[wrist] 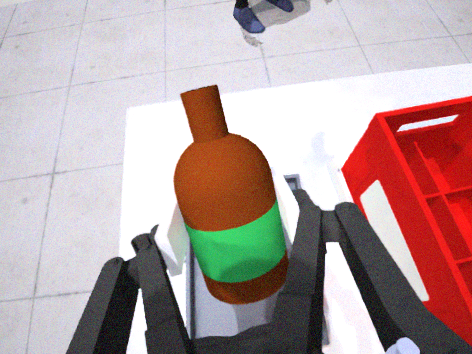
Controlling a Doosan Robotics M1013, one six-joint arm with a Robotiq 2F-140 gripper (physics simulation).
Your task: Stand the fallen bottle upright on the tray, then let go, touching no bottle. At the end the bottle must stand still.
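Places are measured from the arm's base along level axes (x ahead, y left, z up), in metres.
Where they show: gripper, fingertip midpoint: (228,194).
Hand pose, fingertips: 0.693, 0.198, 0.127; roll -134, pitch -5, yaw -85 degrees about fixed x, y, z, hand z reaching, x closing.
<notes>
After its pixels a point has its place, as x, y, z.
My gripper (228,194) @[0.693, 0.198, 0.127] is shut on a brown bottle with a green label band (232,195) @[0.670, 0.194, 0.180], one pale finger pad on each side of its body. In the wrist view the bottle's neck points to the top, leaning slightly left, and its base is at the lower middle. The grey tray (215,320) @[0.589, 0.247, -0.101] lies behind and below the bottle; its left rim and a far corner show, and the bottle and fingers hide much of it. I cannot tell whether the bottle's base touches the tray.
A red crate (357,155) @[0.781, 0.011, -0.013] with compartments stands on the white table (150,135) @[0.930, 0.348, -0.107] at the right. The table's far and left edges show, with tiled floor (100,125) beyond. A person's dark blue shoes (248,21) are at the top.
</notes>
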